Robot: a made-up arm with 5 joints.
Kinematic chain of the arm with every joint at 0, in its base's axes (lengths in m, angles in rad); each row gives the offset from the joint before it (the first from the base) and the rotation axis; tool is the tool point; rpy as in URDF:
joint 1: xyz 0 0 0.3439 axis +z
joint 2: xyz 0 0 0 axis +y
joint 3: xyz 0.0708 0 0.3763 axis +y
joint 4: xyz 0.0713 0 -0.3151 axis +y
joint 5: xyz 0.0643 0 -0.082 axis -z
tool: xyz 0 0 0 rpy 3.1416 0 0
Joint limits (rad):
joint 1: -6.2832..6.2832
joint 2: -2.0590..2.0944
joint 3: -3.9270..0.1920
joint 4: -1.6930..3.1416
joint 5: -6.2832..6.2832
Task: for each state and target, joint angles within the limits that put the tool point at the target. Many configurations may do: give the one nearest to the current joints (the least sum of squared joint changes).
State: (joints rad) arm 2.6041 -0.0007 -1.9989 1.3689 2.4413
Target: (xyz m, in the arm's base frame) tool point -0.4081 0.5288 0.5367
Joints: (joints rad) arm 2.2281 0.6109 -1.9634 1.2671 2.4413
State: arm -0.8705 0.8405 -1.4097 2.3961 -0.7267
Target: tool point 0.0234 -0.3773 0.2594
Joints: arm -1.5089 0.8166 -1.1089 2.4382 -0.7267
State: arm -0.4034 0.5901 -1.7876 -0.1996 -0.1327
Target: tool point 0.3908 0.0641 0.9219
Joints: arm 0.1626 -0.0709 -1.6060 -0.3397 -0.1327
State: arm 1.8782 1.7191 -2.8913 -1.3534 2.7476
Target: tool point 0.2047 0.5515 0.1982
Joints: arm 1.2154 1.9932 -3.2822 -1.6711 2.7476
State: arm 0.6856 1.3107 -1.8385 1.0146 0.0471
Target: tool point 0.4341 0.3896 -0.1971
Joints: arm 0.7314 1.9446 -2.4280 0.6563 0.0471
